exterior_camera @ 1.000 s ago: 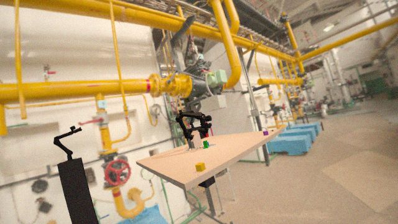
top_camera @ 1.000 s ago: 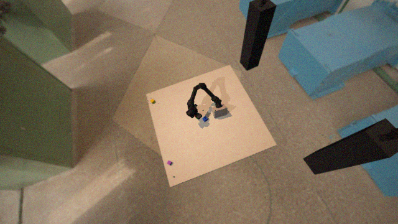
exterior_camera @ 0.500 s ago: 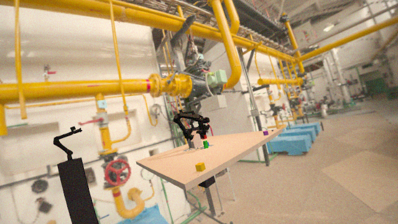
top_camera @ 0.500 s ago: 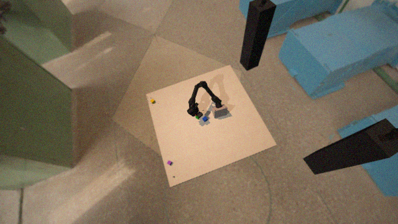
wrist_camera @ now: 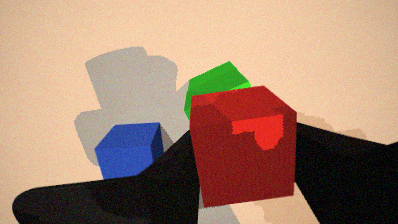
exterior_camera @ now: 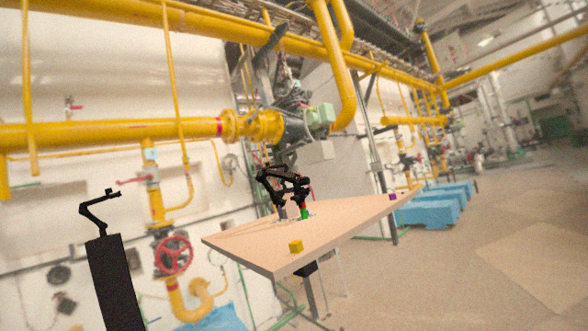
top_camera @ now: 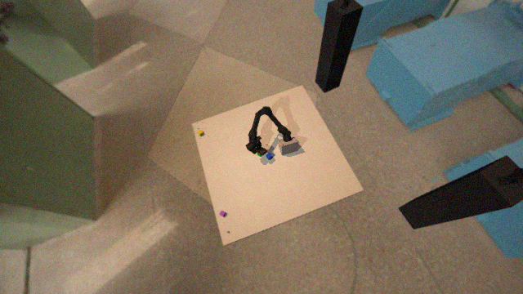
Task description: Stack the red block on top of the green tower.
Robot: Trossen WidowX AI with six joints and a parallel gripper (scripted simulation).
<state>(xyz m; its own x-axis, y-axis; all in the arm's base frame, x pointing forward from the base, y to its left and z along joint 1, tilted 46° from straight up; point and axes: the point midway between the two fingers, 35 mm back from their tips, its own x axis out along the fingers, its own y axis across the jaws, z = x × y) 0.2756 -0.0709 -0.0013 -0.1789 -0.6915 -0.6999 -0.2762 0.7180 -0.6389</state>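
Right now my gripper tip is 10 mm below the red block. Round my gripper tip: blue block 70 mm to the left, 70 mm below, 70 mm behind; purple block 530 mm ahead, 370 mm to the left, 70 mm below; yellow block 500 mm to the right, 450 mm ahead, 70 mm below.
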